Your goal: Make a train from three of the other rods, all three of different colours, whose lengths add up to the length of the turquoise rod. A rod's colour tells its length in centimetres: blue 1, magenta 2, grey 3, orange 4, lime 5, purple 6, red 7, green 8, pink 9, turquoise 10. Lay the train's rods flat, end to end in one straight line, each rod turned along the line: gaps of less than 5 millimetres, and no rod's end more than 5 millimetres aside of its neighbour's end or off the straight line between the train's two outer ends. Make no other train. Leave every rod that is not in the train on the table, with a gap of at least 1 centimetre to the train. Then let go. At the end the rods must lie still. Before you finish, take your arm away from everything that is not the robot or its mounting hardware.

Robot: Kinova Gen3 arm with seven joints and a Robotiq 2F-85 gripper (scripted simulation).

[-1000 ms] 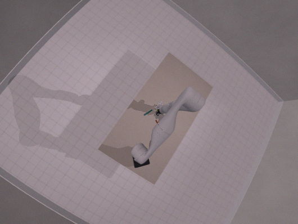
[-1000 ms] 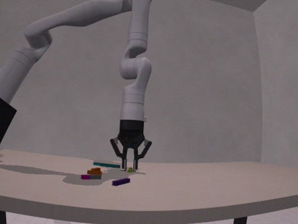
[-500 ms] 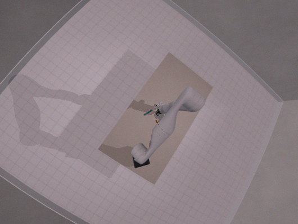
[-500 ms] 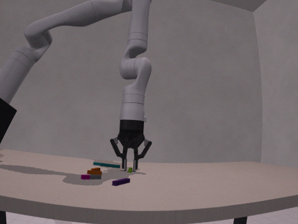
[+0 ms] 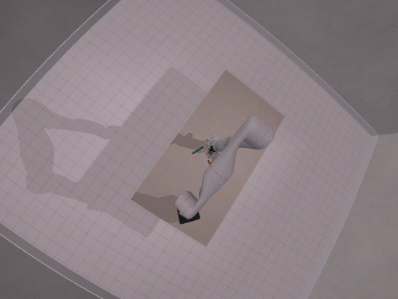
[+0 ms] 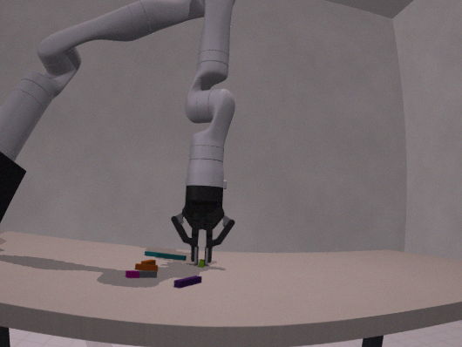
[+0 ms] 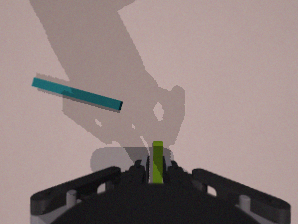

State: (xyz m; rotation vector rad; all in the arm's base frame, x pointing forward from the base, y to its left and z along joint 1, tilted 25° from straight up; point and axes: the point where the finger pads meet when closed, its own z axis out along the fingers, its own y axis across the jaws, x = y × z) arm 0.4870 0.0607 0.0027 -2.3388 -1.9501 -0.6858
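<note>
My gripper is now 20 mm above the lime rod. Round my hand: grey rod (100 mm behind, 160 mm to the right, 20 mm below); purple rod (30 mm behind, 200 mm to the right, 20 mm below); turquoise rod (80 mm behind, 90 mm to the left, 20 mm below).
</note>
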